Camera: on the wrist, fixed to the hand. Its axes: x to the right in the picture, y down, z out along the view.
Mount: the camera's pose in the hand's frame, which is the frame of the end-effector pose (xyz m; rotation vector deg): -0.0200 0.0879 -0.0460 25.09 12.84 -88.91
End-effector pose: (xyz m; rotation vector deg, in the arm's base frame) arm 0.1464 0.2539 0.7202 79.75 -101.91 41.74
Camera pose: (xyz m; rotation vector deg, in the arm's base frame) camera 0.0735 0.3234 0.7303 129.34 -1.02 18.11
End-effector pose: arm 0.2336 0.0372 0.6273 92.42 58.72 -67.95
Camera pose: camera 0.3242 0.0530 0.6695 -46.64 -108.97 102.66
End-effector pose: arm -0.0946 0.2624 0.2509 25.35 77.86 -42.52
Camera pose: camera -0.0664 0.3596 0.2507 -19.27 92.29 -133.23
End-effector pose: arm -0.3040 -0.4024 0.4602 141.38 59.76 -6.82
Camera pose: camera -0.2612 -0.4488 0.5393 -68.57 -152.84 29.37
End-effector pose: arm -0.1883 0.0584 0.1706 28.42 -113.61 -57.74
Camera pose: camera -0.1371 0.1024 0.2460 140.62 -77.24 -68.30
